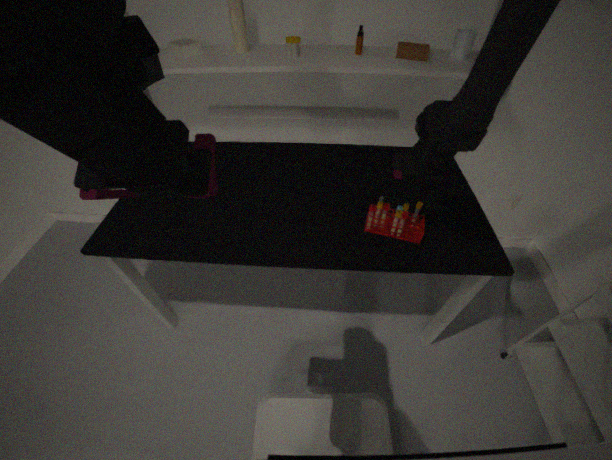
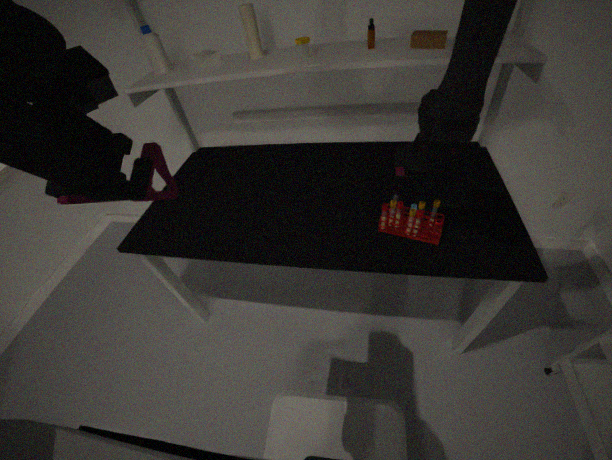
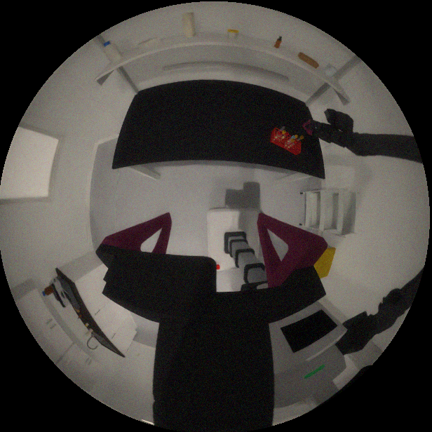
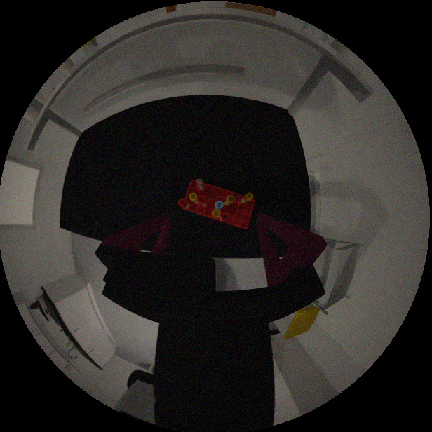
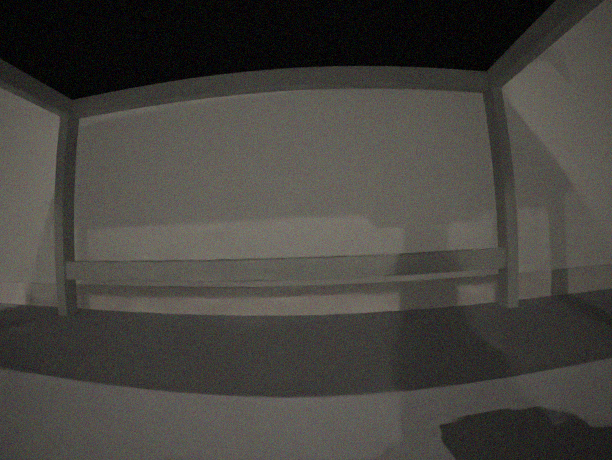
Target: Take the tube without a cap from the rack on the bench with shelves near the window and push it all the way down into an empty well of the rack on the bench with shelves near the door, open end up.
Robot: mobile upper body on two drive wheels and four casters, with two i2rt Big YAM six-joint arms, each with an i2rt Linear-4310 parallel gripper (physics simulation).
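Observation:
A red rack (image 1: 419,236) (image 2: 434,237) (image 3: 296,150) (image 4: 240,218) stands on a black bench top (image 1: 290,200) (image 2: 300,210) (image 3: 200,120) (image 4: 150,145), holding several upright tubes, with yellow, red and light-blue caps. A greyish tube top (image 1: 381,199) (image 2: 395,198) (image 4: 199,181) at its back left corner seems to have no cap. Whether this bench is near the window or the door is unclear. My right gripper (image 4: 213,216) is open and empty, above the rack's front side, clear of the tubes. My left gripper (image 3: 214,217) is open and empty, high at the left, far from the rack.
A wall shelf (image 1: 320,69) (image 2: 280,69) behind the bench holds bottles, an orange-brown block (image 1: 413,51) (image 2: 429,39) and a yellow-lidded jar (image 1: 293,46). A white seat (image 1: 295,425) is in front. A white cart (image 3: 322,210) stands at the right. Another bench (image 3: 90,315) shows lower left.

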